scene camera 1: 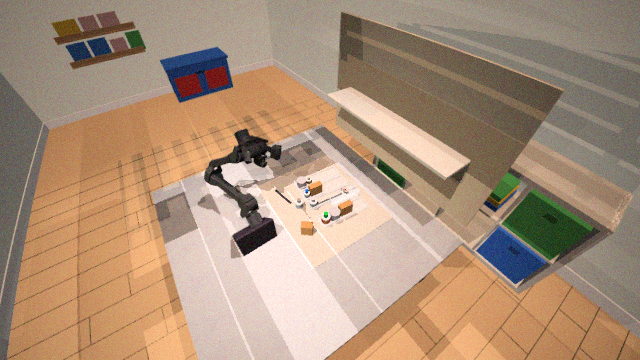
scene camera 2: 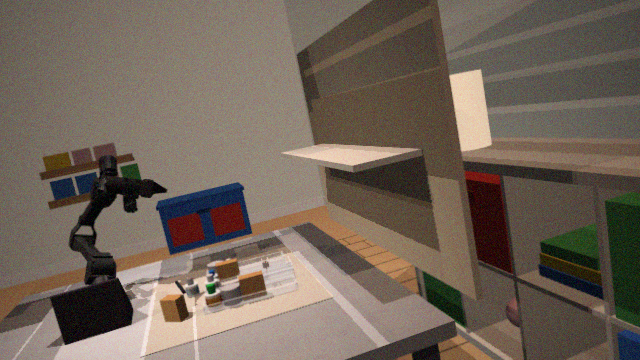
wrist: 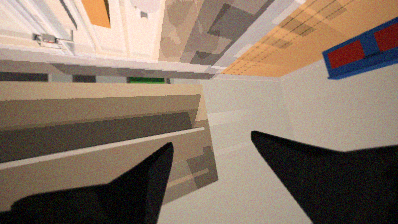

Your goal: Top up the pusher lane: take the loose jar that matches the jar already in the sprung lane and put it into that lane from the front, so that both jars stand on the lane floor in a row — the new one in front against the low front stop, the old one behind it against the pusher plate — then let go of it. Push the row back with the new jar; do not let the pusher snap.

My gripper (scene camera 2: 162, 190) is open, holding nothing. I also see a beige mat (scene camera 1: 325, 243) and a white shelf (scene camera 1: 441, 159).
My gripper shows as well in the wrist view (wrist: 211, 140). The white shelf is seen too in scene camera 2 (scene camera 2: 353, 158).
